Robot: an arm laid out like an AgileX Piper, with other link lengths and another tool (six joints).
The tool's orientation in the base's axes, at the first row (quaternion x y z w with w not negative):
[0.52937 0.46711 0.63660 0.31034]
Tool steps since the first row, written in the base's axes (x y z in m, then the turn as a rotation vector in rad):
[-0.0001 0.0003 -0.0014 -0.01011 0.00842 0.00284]
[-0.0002 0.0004 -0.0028 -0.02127 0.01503 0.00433]
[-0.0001 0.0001 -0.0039 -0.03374 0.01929 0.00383]
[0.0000 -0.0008 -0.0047 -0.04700 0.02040 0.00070]
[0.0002 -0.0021 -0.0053 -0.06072 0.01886 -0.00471]
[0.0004 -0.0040 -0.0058 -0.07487 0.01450 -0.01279]
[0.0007 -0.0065 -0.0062 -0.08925 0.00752 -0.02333]
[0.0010 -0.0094 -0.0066 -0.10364 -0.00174 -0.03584]
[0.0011 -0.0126 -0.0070 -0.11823 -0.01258 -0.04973]
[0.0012 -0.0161 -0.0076 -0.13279 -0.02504 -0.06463]
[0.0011 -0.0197 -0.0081 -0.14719 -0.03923 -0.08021]
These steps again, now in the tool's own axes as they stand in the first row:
[-0.0002 -0.0014 0.0000 0.01108 -0.00151 -0.00750]
[-0.0007 -0.0028 -0.0001 0.02029 -0.00369 -0.01649]
[-0.0014 -0.0036 -0.0001 0.02696 -0.00697 -0.02738]
[-0.0025 -0.0040 -0.0002 0.03002 -0.01159 -0.03987]
[-0.0040 -0.0041 -0.0004 0.02996 -0.01738 -0.05352]
[-0.0059 -0.0038 -0.0007 0.02647 -0.02463 -0.06835]
[-0.0083 -0.0032 -0.0011 0.01977 -0.03320 -0.08410]
[-0.0111 -0.0025 -0.0016 0.01028 -0.04275 -0.10048]
[-0.0142 -0.0017 -0.0023 -0.00110 -0.05300 -0.11747]
[-0.0175 -0.0009 -0.0032 -0.01431 -0.06359 -0.13487]
[-0.0209 -0.0001 -0.0042 -0.02937 -0.07414 -0.15257]

